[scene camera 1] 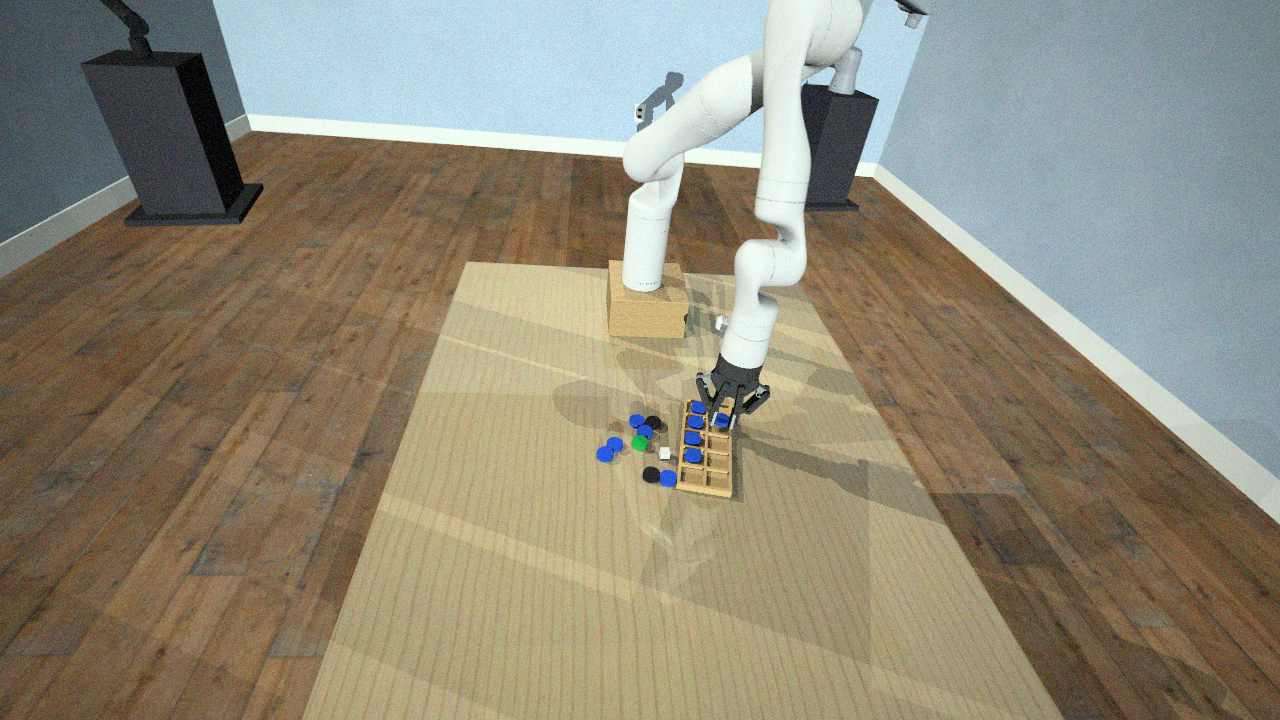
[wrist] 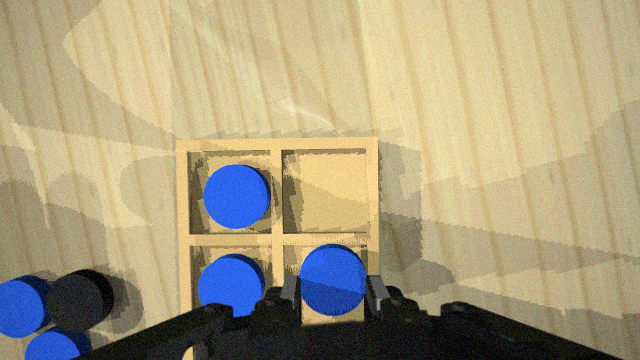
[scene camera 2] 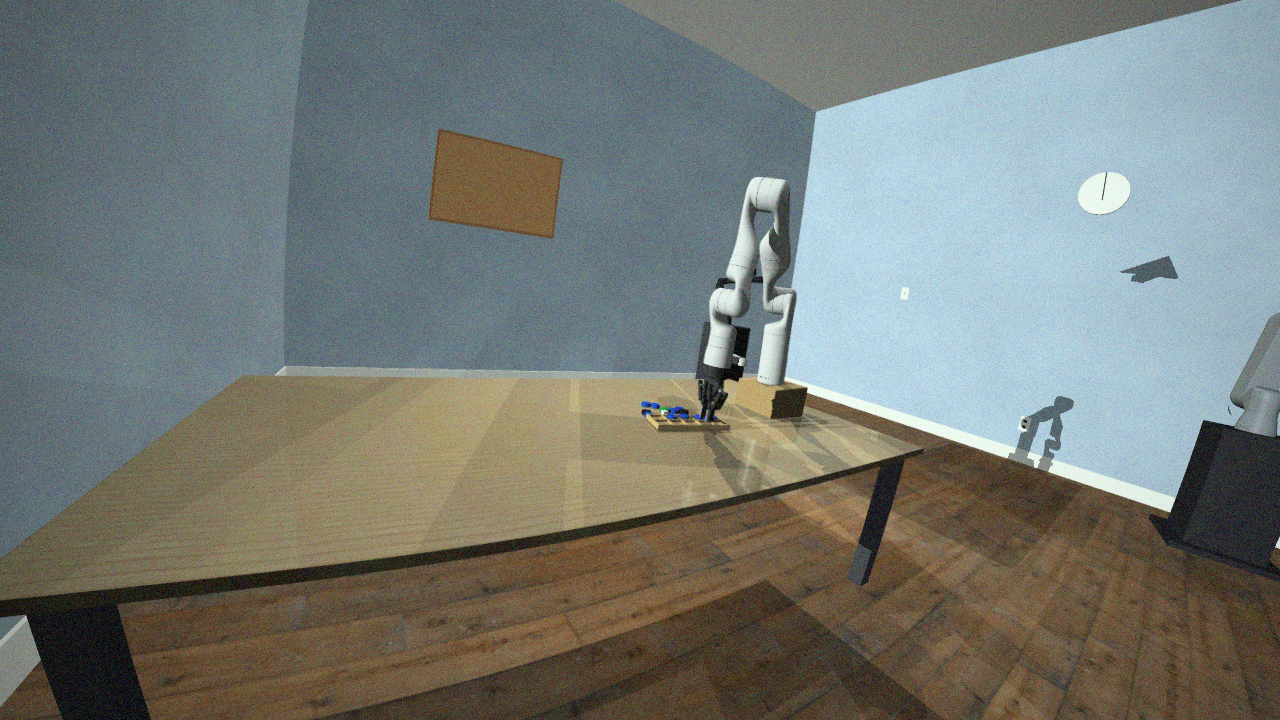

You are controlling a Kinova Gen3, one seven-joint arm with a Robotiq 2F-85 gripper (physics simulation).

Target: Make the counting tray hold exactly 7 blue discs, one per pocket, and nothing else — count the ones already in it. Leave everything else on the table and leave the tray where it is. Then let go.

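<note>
The wooden counting tray (scene camera 1: pixel 705 490) (scene camera 2: pixel 693 428) (wrist: pixel 327 141) has two columns of pockets. Four blue discs stand in its left column in scene camera 1: one disc (scene camera 1: pixel 698 407) (wrist: pixel 237 196), a second (scene camera 1: pixel 695 421) (wrist: pixel 231 285), a third (scene camera 1: pixel 692 437) and a fourth (scene camera 1: pixel 692 454). The nearest left pocket is empty. My gripper (scene camera 1: pixel 723 420) (scene camera 2: pixel 708 417) (wrist: pixel 332 297) is shut on another blue disc (wrist: pixel 332 272), at the second right-column pocket from the far end. The far right pocket is empty in the wrist view. Whether the held disc touches the pocket floor is unclear.
Left of the tray lie loose blue discs (scene camera 1: pixel 636 420) (scene camera 1: pixel 644 431) (scene camera 1: pixel 614 443) (scene camera 1: pixel 605 454) (scene camera 1: pixel 667 478), black discs (scene camera 1: pixel 653 422) (scene camera 1: pixel 650 474), a green disc (scene camera 1: pixel 639 442) and a white cube (scene camera 1: pixel 664 454). The last blue disc is close beside the tray's near left corner.
</note>
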